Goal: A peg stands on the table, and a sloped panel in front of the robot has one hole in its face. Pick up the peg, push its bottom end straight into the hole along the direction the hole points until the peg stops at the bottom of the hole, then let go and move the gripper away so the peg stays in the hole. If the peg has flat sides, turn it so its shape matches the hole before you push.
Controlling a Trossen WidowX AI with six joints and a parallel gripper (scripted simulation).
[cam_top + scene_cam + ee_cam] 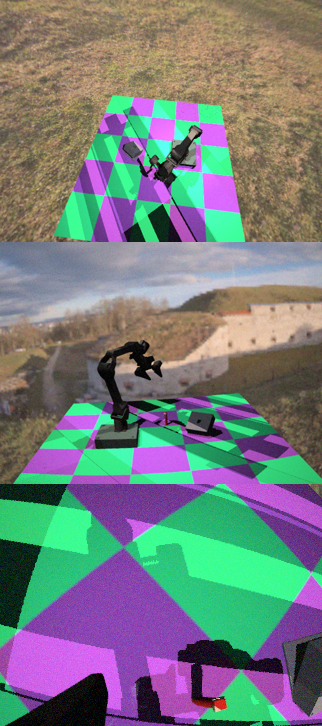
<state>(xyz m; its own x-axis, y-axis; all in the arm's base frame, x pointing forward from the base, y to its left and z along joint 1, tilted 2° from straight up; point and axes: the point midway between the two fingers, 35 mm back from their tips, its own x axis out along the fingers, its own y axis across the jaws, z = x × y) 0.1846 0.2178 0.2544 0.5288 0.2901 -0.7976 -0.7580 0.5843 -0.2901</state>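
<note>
The red peg lies 4 cm ahead of my gripper tip, 8 cm to the right of it and 21 cm below it. Round my gripper tip: grey sloped panel: 23 cm ahead, 22 cm to the right, 22 cm below.
</note>
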